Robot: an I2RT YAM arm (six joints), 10 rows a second.
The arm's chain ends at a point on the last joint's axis. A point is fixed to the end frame.
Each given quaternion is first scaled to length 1.
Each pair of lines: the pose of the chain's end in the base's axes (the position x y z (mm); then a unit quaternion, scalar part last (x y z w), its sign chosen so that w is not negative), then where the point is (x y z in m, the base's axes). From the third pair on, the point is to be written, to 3 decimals.
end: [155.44 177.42 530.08 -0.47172 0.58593 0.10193 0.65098]
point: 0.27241 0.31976 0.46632
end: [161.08 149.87 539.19 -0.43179 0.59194 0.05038 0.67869]
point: 0.29879 0.27719 0.48597
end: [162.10 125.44 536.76 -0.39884 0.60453 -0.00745 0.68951]
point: 0.317 0.233 0.488
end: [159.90 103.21 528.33 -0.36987 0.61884 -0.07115 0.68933]
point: 0.329 0.187 0.481
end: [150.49 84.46 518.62 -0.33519 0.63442 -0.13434 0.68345]
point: 0.331 0.142 0.473
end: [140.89 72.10 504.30 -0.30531 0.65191 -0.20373 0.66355]
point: 0.328 0.099 0.457
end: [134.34 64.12 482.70 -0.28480 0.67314 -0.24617 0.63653]
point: 0.322 0.069 0.430
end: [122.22 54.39 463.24 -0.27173 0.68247 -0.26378 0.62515]
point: 0.309 0.050 0.408
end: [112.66 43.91 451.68 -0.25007 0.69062 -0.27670 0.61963]
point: 0.299 0.030 0.397
